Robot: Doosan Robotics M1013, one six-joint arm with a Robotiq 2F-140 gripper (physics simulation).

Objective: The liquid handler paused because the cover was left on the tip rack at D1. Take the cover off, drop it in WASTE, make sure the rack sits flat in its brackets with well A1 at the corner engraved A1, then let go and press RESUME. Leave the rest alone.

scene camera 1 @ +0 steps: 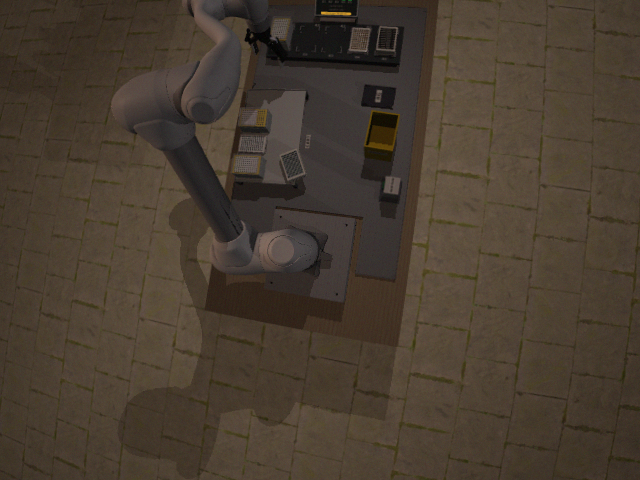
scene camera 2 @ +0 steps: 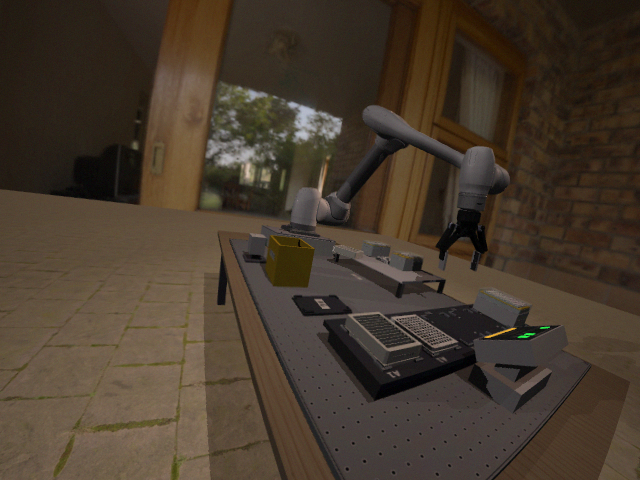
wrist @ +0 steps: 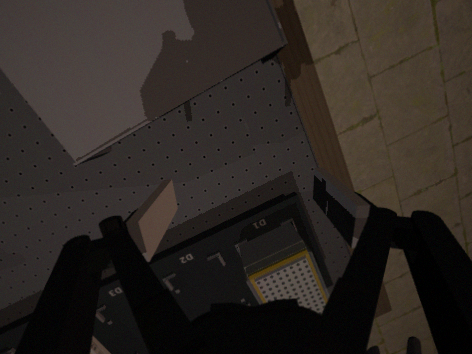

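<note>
The tip rack with a yellow rim stands at D1, at the end of the black deck. A pale layer above its yellow line in scene camera 2 looks like the clear cover, on the rack; its edges are hard to make out. Whether the rack sits flat and where A1 lies cannot be told. My gripper is open and empty, above and a little to the robot-base side of the rack. The yellow bin stands upright. The screen unit shows an orange bar; RESUME is unreadable.
Two plates sit at the deck's other end. A low platform carries several racks, one skewed. A black pad and a small white-topped box flank the bin.
</note>
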